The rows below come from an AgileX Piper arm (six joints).
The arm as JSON. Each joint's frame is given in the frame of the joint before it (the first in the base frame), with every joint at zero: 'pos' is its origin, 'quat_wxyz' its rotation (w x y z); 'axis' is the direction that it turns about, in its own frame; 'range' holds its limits. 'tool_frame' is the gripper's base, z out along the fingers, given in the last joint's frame.
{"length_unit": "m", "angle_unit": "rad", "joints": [
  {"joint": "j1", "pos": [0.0, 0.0, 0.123], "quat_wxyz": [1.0, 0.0, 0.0, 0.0], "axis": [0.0, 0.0, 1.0], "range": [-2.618, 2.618]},
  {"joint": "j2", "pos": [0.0, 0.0, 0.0], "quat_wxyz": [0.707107, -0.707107, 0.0, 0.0], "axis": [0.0, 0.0, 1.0], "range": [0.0, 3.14]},
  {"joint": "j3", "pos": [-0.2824, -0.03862, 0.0], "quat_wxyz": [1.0, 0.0, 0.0, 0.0], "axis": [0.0, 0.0, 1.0], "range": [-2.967, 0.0]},
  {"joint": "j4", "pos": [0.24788, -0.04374, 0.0], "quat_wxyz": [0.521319, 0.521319, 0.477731, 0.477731], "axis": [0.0, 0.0, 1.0], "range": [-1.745, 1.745]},
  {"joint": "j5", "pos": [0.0, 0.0, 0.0], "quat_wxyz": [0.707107, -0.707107, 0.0, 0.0], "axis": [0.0, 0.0, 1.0], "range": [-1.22, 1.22]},
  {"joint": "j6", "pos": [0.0, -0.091, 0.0], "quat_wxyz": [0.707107, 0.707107, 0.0, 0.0], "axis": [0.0, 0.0, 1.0], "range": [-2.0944, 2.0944]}
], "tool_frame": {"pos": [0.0, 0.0, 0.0], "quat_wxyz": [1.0, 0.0, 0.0, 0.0]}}
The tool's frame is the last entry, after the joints.
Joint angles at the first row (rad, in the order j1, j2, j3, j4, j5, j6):
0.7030 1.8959 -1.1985 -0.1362 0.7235 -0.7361
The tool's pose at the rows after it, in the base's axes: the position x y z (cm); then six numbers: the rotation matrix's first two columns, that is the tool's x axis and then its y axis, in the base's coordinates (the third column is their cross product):
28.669 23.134 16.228 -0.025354 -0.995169 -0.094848 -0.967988 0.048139 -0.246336
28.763 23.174 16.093 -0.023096 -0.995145 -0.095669 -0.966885 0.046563 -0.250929
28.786 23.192 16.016 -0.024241 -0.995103 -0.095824 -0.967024 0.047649 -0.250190
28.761 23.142 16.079 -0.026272 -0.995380 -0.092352 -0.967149 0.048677 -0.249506
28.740 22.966 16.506 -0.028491 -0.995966 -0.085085 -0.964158 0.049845 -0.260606
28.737 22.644 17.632 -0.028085 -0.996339 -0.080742 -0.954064 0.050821 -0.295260
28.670 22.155 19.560 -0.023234 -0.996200 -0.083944 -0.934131 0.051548 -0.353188
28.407 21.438 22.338 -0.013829 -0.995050 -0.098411 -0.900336 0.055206 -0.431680
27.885 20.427 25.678 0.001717 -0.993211 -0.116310 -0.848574 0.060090 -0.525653
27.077 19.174 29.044 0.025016 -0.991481 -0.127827 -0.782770 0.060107 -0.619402
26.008 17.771 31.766 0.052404 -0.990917 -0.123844 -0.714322 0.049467 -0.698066
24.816 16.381 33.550 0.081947 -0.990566 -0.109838 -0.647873 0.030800 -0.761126
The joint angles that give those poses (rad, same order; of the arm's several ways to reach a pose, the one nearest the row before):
0.7027 1.9035 -1.1988 -0.1481 0.7092 -0.7300
0.7023 1.9079 -1.1992 -0.1525 0.7010 -0.7286
0.7022 1.9103 -1.1995 -0.1523 0.6995 -0.7275
0.7022 1.9084 -1.1995 -0.1552 0.7048 -0.7244
0.7023 1.8964 -1.1991 -0.1740 0.7144 -0.7111
0.7022 1.8659 -1.1988 -0.2133 0.7238 -0.6870
0.7022 1.8139 -1.1984 -0.2671 0.7322 -0.6585
0.7022 1.7384 -1.1980 -0.3294 0.7390 -0.6301
0.7022 1.6467 -1.1977 -0.4035 0.7434 -0.6024
0.7022 1.5507 -1.1956 -0.4804 0.7454 -0.5855
0.7023 1.4600 -1.1814 -0.5530 0.7430 -0.5809
0.7022 1.3768 -1.1470 -0.6236 0.7250 -0.5769

